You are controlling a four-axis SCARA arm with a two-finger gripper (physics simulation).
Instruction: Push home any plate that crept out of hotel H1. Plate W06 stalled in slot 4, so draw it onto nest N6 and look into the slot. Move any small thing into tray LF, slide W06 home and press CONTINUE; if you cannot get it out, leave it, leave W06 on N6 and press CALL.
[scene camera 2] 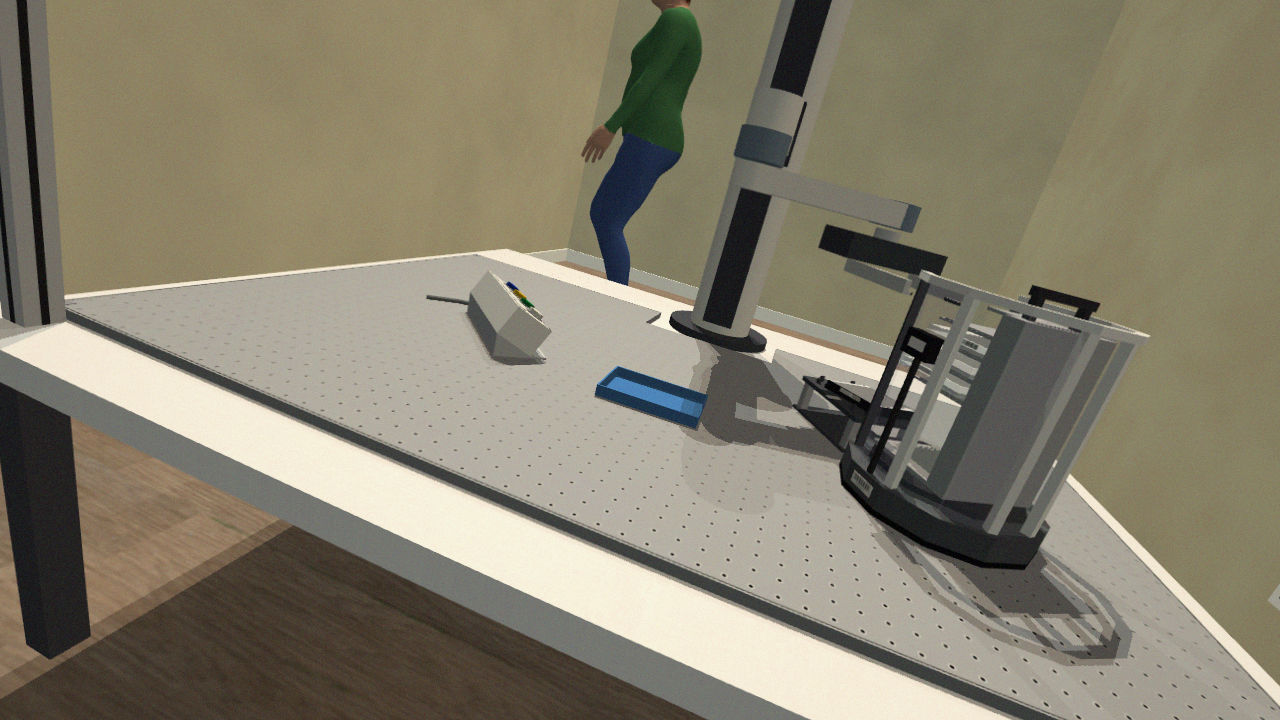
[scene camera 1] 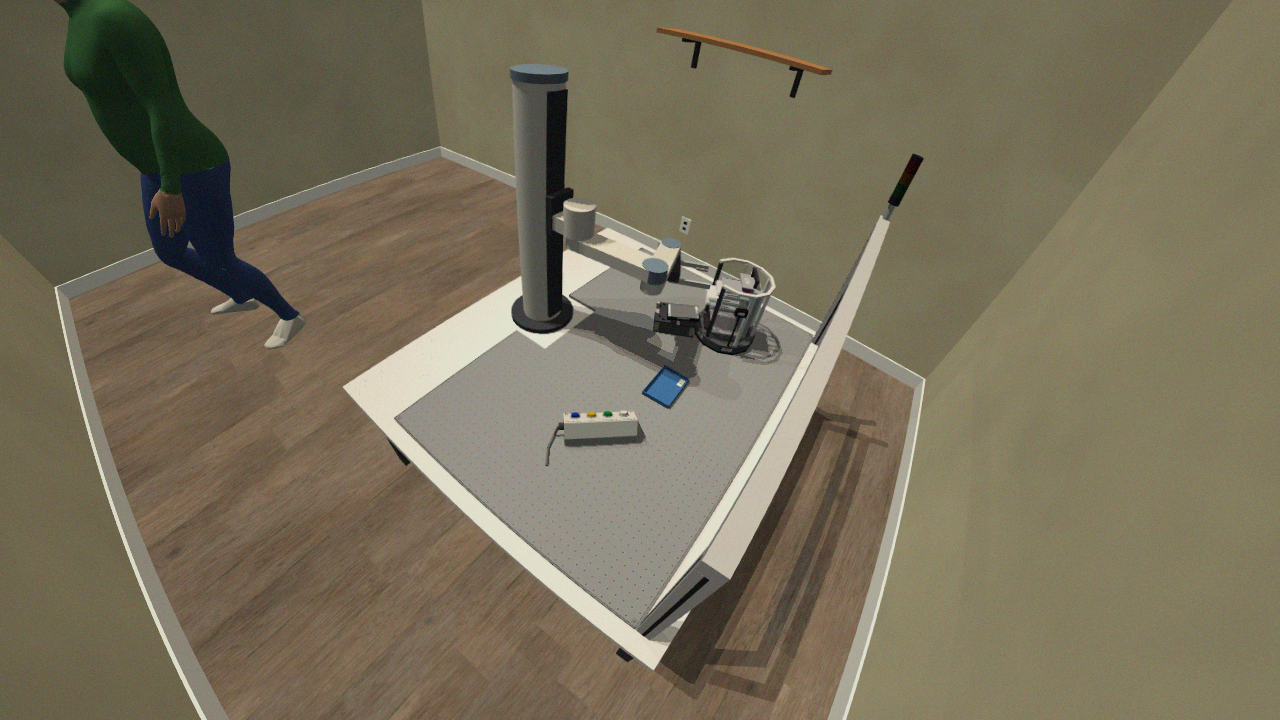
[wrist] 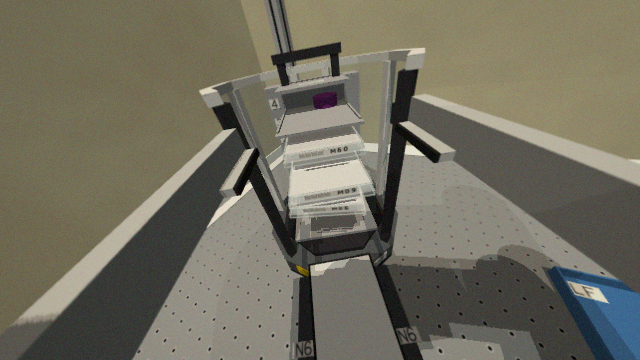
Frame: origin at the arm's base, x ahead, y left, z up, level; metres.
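Where they show: gripper, fingertip midpoint: (scene camera 2: 942, 295) (scene camera 1: 709, 276) (wrist: 324, 127); arm's base, origin of the base link: (scene camera 2: 716, 334) (scene camera 1: 542, 312).
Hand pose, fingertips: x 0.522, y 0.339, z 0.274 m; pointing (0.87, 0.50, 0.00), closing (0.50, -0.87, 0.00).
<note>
Things, the pixels of their top centre, and the offset from my fingertips. "spot": a spot on its surface instead.
- small round purple thing, middle of its top: (wrist: 324, 95) dx +0.135, dy +0.063, dz -0.007 m
- plate M09, middle of its top: (wrist: 323, 158) (scene camera 2: 961, 355) (scene camera 1: 722, 293) dx +0.059, dy +0.038, dz -0.063 m
- stick out farther than plate M60, middle of its top: (wrist: 318, 127) (scene camera 2: 988, 343) dx +0.087, dy +0.053, dz -0.035 m
- grey plate, middle of its top: (wrist: 350, 315) (scene camera 2: 872, 392) (scene camera 1: 683, 310) dx -0.053, dy -0.027, dz -0.177 m
- nest N6, surface spot: (wrist: 303, 348) spot: dx -0.094, dy +0.012, dz -0.202 m
- Blue tray LF, middle of its top: (scene camera 2: 655, 389) (scene camera 1: 666, 384) dx +0.080, dy -0.345, dz -0.244 m
- button box, middle of its top: (scene camera 2: 512, 287) (scene camera 1: 600, 417) dx +0.017, dy -0.641, dz -0.178 m
Hotel H1 (scene camera 1: 726, 343) (scene camera 2: 948, 528) (wrist: 415, 59) stands at the table's far end. In the wrist view a small round purple thing (wrist: 325, 100) is inside slot 4 at the top, toward the right. Below it, plate M09 (wrist: 330, 175) appears to stick out farther than plate M60 (wrist: 325, 151) above and the plate (wrist: 327, 209) below. A grey plate (scene camera 1: 682, 310) (wrist: 350, 310), its label hidden, lies on nest N6 (wrist: 303, 348). My gripper (wrist: 324, 127) is open and empty, its fingers before the hotel, above the nest. Blue tray LF (scene camera 1: 665, 387) (scene camera 2: 648, 394) (wrist: 617, 320) appears empty.
A button box (scene camera 1: 599, 430) (scene camera 2: 501, 313) with blue, yellow, green and white buttons stands beyond the tray from the hotel. The arm's column (scene camera 1: 539, 197) (scene camera 2: 738, 259) rises beside the pegboard. A person (scene camera 1: 192, 179) (scene camera 2: 657, 98) is on the floor behind the table.
</note>
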